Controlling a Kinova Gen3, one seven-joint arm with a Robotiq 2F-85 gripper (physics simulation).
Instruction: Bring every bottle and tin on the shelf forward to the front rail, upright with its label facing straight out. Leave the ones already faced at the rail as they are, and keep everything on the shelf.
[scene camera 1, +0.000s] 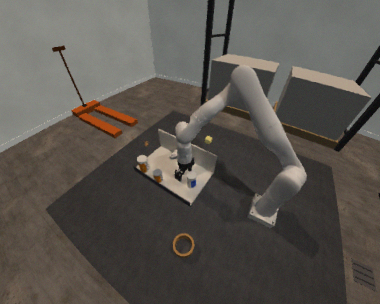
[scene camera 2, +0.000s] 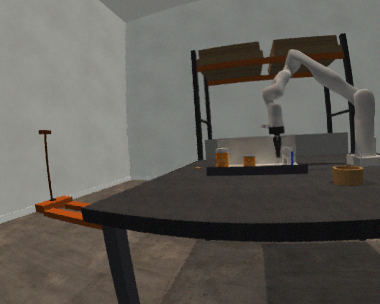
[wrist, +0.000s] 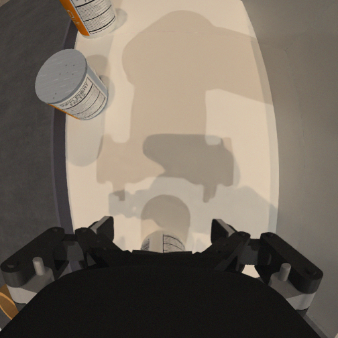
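Seen in the pictures: gripper, between the fingertips: (scene camera 1: 185, 175) (scene camera 2: 278, 157); arm's base, origin of its link: (scene camera 1: 263, 208) (scene camera 2: 364, 155).
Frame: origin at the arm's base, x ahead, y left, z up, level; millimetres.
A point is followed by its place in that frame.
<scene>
The shelf (scene camera 1: 171, 188) @(x 489, y 181, z -33 mm) (scene camera 2: 250, 170) @(x 588, y 213, z -25 mm) (wrist: 242, 122) is a cream tray with a dark front rail and a back panel. An orange bottle with a white cap (scene camera 1: 143, 164) @(x 698, y 194, z 49 mm) (scene camera 2: 222, 158) @(x 714, y 210, z 31 mm) (wrist: 95, 15) stands upright at the rail's left end. A short orange tin with a grey lid (scene camera 1: 158, 176) @(x 575, y 192, z 27 mm) (scene camera 2: 249, 161) @(x 592, y 206, z 14 mm) (wrist: 75, 82) stands at the rail beside it. A white bottle with a blue label (scene camera 1: 192, 180) @(x 392, y 108, z 52 mm) (scene camera 2: 287, 156) @(x 416, y 113, z 21 mm) (wrist: 163, 243) stands upright behind the rail towards the right; its blue side shows at the right in scene camera 2. My gripper (scene camera 1: 178, 175) @(x 459, y 87, z 17 mm) (scene camera 2: 278, 154) @(x 459, y 87, z 17 mm) (wrist: 162, 229) is open and empty, low beside this bottle, which the gripper body partly hides in the wrist view.
An orange-brown ring (scene camera 1: 174, 245) @(x 270, y 410, z 2 mm) (scene camera 2: 347, 176) @(x 258, y 426, z -17 mm) lies on the dark table (scene camera 1: 135, 220) @(x 516, y 439, z -47 mm) (scene camera 2: 190, 200) @(x 718, y 587, z -47 mm) in front of the shelf. A yellow cube (scene camera 1: 208, 140) @(x 535, y -312, z -14 mm) lies behind the back panel (scene camera 1: 206, 154) @(x 416, y -68, z 100 mm) (wrist: 310, 130). A small orange-brown piece (scene camera 1: 146, 143) @(x 919, y -5, z -39 mm) (scene camera 2: 198, 168) @(x 911, y 6, z -44 mm) lies beyond the shelf's left end.
</scene>
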